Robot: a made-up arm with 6 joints. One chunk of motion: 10 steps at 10 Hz.
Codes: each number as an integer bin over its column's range. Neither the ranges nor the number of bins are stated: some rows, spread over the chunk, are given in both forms.
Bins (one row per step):
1: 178 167 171 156 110 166
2: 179 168 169 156 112 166
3: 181 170 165 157 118 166
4: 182 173 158 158 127 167
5: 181 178 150 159 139 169
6: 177 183 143 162 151 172
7: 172 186 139 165 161 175
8: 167 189 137 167 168 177
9: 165 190 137 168 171 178
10: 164 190 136 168 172 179
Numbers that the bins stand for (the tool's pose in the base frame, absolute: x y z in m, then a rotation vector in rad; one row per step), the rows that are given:
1: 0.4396 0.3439 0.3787 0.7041 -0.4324 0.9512
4: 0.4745 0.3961 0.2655 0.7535 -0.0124 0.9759
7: 0.3874 0.5093 0.1001 0.9265 0.8276 1.1735
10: 0.3178 0.5441 0.0740 1.0006 1.0994 1.2724
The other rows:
2: 0.4484 0.3526 0.3613 0.7041 -0.3829 0.9512
3: 0.4658 0.3700 0.3265 0.7288 -0.2347 0.9512
5: 0.4658 0.4396 0.1959 0.7782 0.2841 1.0253
6: 0.4309 0.4832 0.1349 0.8524 0.5806 1.0994
8: 0.3439 0.5354 0.0827 0.9759 1.0006 1.2229
9: 0.3265 0.5441 0.0827 1.0006 1.0747 1.2476

